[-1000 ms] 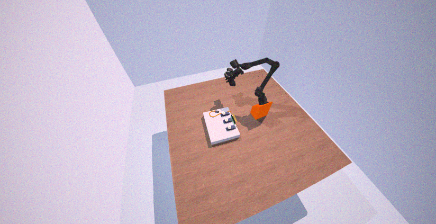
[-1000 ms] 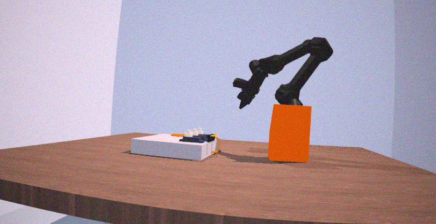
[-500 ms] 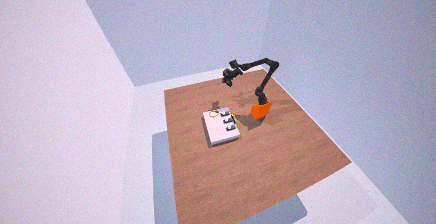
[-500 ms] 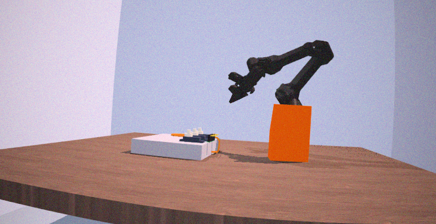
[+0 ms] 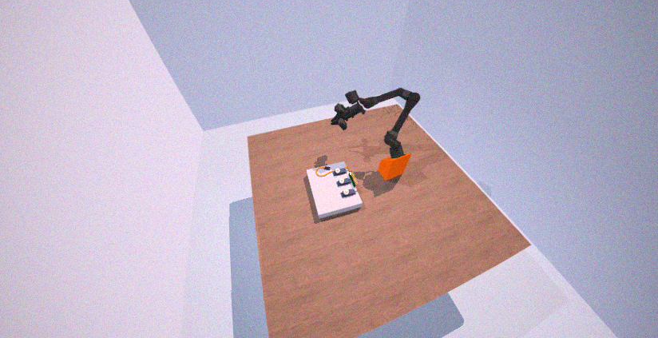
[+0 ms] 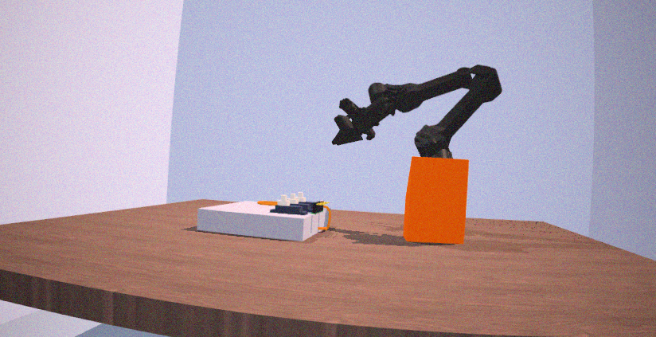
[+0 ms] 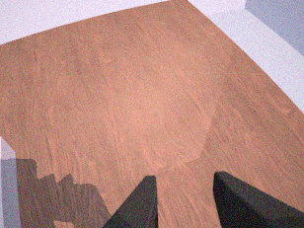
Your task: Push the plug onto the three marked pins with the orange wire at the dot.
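My gripper tip is 300 mm to the right of the red dot and 150 mm above it.
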